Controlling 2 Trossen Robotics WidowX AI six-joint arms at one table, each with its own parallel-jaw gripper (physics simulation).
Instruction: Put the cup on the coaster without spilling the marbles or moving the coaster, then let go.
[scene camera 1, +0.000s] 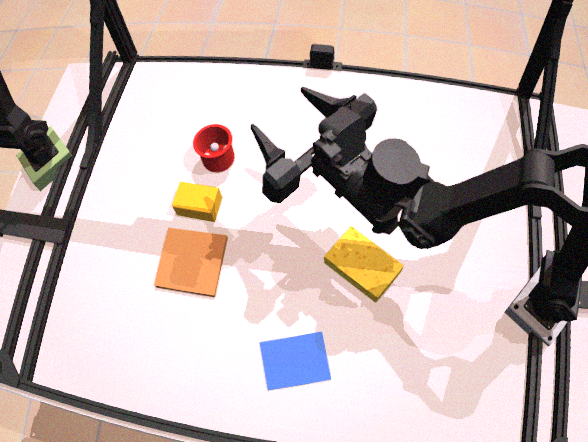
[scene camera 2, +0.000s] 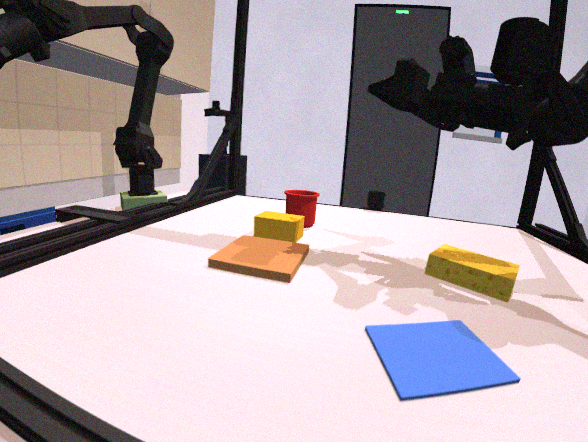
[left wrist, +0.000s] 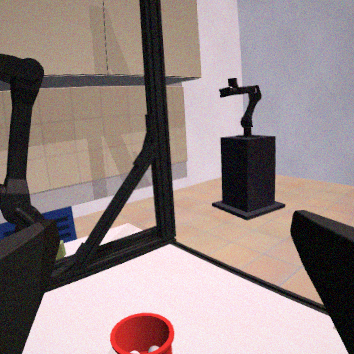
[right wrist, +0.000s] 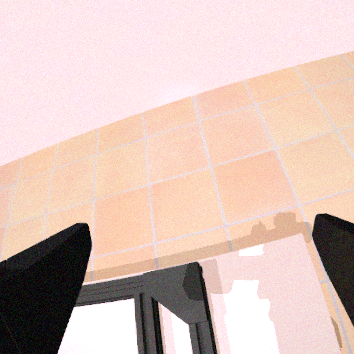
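Where they show: left gripper, fingertip midpoint: (scene camera 1: 276, 106) (scene camera 2: 385, 96) (left wrist: 176, 227); right gripper, fingertip midpoint: (right wrist: 202, 230); left arm's base, link origin: (scene camera 1: 546, 304); right arm's base, link origin: (scene camera 1: 41, 153) (scene camera 2: 142, 193).
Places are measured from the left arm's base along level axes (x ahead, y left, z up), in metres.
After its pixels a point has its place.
Note:
The red cup (scene camera 1: 218, 160) @[x 0.584, y 0.205, z 0.016 m] (scene camera 2: 301, 211) @[x 0.587, y 0.210, z 0.005 m] (left wrist: 142, 327) @[x 0.641, y 0.194, z 0.018 m] stands upright at the back left of the table, with white marbles (scene camera 1: 214, 147) @[x 0.626, y 0.185, z -0.008 m] (left wrist: 154, 349) @[x 0.628, y 0.182, z -0.007 m] inside. A thin blue square (scene camera 1: 295, 361) @[x 0.246, y 0.347, z -0.025 m] (scene camera 2: 440, 356) @[x 0.243, y 0.351, z -0.025 m], which looks like the coaster, lies flat near the front, apart from the cup. My left gripper (scene camera 1: 277, 108) @[x 0.467, y 0.149, z 0.222 m] (scene camera 2: 372, 89) @[x 0.467, y 0.149, z 0.222 m] (left wrist: 176, 227) @[x 0.467, y 0.149, z 0.222 m] is open and empty, high above the table, to the right of the cup in scene camera 1. My right gripper (right wrist: 202, 230) @[x 0.635, y 0.774, z 0.177 m] is open and empty; neither cup nor coaster shows in its wrist view.
A yellow block (scene camera 1: 197, 200) @[x 0.554, y 0.279, z 0.008 m] (scene camera 2: 278, 227) @[x 0.543, y 0.294, z -0.005 m] stands between the cup and a thick orange slab (scene camera 1: 191, 262) @[x 0.486, y 0.357, z -0.016 m] (scene camera 2: 260, 256) @[x 0.476, y 0.369, z -0.016 m]. A yellow sponge-like block (scene camera 1: 363, 263) @[x 0.280, y 0.163, z 0.001 m] (scene camera 2: 471, 272) @[x 0.275, y 0.194, z -0.006 m] lies right of centre. Black frame posts (scene camera 1: 96, 75) @[x 0.882, y 0.267, z 0.090 m] (left wrist: 157, 100) @[x 0.962, y 0.159, z 0.293 m] rise at the table's sides.

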